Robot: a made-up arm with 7 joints.
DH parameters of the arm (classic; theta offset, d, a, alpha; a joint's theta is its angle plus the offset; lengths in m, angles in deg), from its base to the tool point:
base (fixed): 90 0.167 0 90
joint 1: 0 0.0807 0.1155 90
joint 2: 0 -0.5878 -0.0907 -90
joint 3: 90 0.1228 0.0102 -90
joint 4: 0 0.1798 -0.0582 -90
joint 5: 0 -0.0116 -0.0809 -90
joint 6: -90 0.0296 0.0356 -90
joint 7: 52.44 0 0.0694 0
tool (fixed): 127.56 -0.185 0 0
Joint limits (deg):
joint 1: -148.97..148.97
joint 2: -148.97..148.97
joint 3: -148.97..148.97
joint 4: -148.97..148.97
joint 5: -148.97..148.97
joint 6: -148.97..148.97
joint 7: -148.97..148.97
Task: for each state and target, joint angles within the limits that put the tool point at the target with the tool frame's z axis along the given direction. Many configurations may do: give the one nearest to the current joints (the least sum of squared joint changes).
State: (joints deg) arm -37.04 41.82 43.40 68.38 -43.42 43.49 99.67
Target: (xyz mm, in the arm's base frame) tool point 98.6 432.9 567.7 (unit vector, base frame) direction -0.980 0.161 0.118
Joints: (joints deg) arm -55.75 83.33 11.17 90.87 -83.71 22.70 108.19
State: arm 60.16 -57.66 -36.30 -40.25 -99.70 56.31 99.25
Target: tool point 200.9 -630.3 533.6 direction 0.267 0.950 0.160
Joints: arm 68.09 -87.15 -7.51 -58.02 -94.66 82.38 104.17
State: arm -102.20 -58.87 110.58 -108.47 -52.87 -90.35 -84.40
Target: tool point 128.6 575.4 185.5 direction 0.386 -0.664 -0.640
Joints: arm -94.39 -72.80 144.58 -120.91 -31.75 -65.18 -72.60
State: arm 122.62 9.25 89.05 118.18 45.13 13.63 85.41
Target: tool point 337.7 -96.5 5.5 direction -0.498 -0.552 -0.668
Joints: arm 128.51 7.80 80.47 105.34 66.17 29.52 86.27
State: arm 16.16 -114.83 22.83 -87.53 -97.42 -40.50 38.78
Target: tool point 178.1 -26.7 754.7 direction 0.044 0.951 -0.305
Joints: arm 11.09 -145.90 55.14 -86.20 -60.01 -17.95 49.15
